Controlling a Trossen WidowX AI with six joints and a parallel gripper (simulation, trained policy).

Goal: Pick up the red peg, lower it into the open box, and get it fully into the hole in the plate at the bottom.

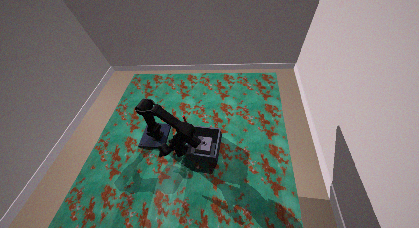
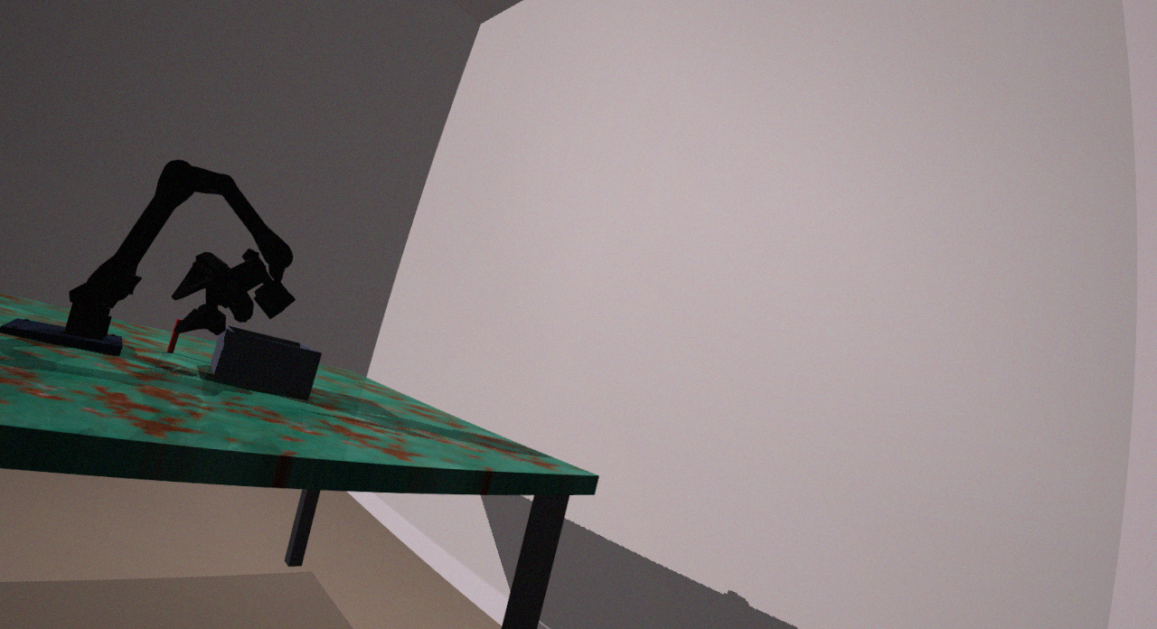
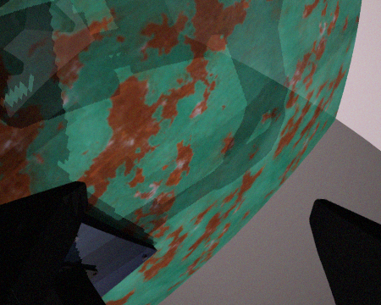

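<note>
The red peg is 30 mm ahead of my gripper tip, 280 mm to the left of it and 60 mm below it. The rest, counted from my gripper tip: box: 200 mm ahead, 110 mm to the left, 80 mm below; then grey plate: 200 mm ahead, 110 mm to the left, 60 mm below.
</note>
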